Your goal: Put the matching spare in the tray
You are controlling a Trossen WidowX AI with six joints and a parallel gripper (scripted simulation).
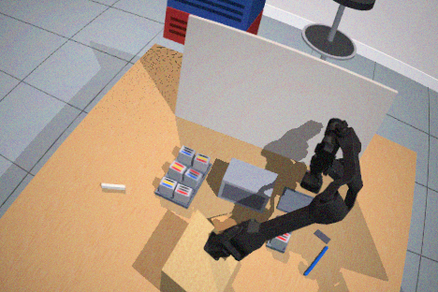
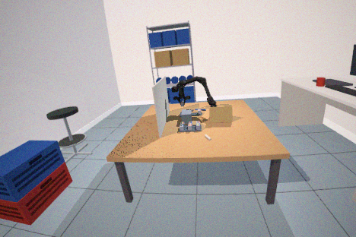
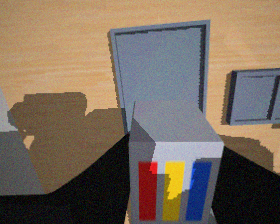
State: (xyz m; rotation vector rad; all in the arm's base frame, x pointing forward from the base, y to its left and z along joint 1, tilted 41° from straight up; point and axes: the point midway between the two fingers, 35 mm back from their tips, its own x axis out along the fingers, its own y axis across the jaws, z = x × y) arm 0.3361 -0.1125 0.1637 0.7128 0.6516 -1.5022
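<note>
The flat grey tray is 1 cm behind my gripper tip and 11 cm below it. The rest, counted from my gripper tip: white board 18 cm ahead, 20 cm to the left, 11 cm above; then grey spare block 2 cm above; then grey mounted unit 5 cm behind, 19 cm to the left, 7 cm below.
</note>
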